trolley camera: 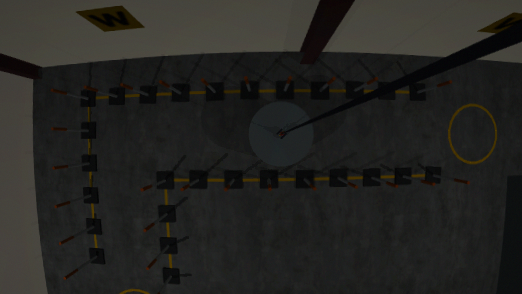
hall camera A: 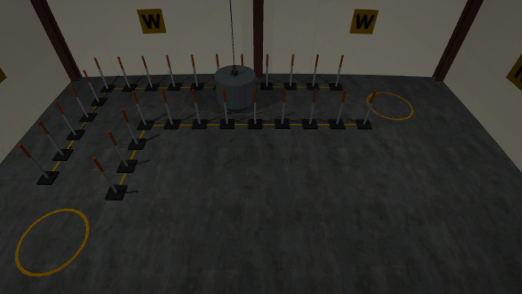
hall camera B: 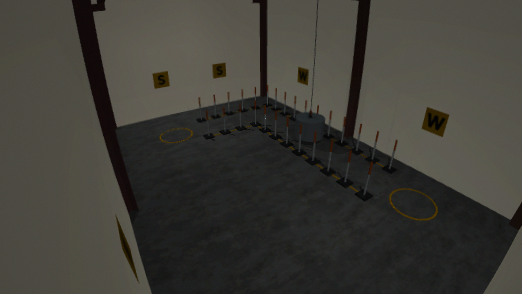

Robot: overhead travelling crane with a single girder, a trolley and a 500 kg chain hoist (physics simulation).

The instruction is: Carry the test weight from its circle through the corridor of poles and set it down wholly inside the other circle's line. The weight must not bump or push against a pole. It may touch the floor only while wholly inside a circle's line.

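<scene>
The test weight (hall camera A: 235,91) (hall camera B: 311,130) (trolley camera: 270,150), a grey cylinder, hangs upright above the floor between the two long pole rows. In the trolley view it stands apart from the poles of both rows. My hook (hall camera A: 234,73) (hall camera B: 310,114) (trolley camera: 281,133) is shut on the weight's top fitting, under the chain. One yellow circle (hall camera A: 413,108) (hall camera B: 407,188) (trolley camera: 496,134) lies past the open right end of the rows. The other circle (hall camera A: 89,230) (hall camera B: 193,133) lies past the short leg's end; part of its line shows in the trolley view.
The wall-side row of poles (hall camera A: 267,70) (trolley camera: 320,90) and the inner row (hall camera A: 255,107) (trolley camera: 305,179) run along yellow lines. In hall camera A the inner poles stand partly in front of the weight. Two shorter rows turn off at the left. A dark red column (hall camera A: 258,40) stands behind the wall-side row.
</scene>
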